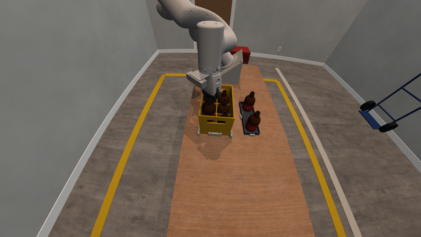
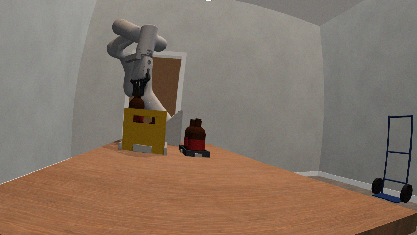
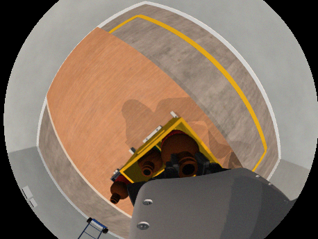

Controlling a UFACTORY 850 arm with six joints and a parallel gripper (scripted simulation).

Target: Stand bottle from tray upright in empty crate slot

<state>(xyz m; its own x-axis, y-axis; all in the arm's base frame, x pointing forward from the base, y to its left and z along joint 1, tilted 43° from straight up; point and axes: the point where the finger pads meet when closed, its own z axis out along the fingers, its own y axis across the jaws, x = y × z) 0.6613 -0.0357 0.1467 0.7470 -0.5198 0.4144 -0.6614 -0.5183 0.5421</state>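
Now: the yellow crate 90 mm behind my hand, 40 mm to the left of it and 170 mm below it.
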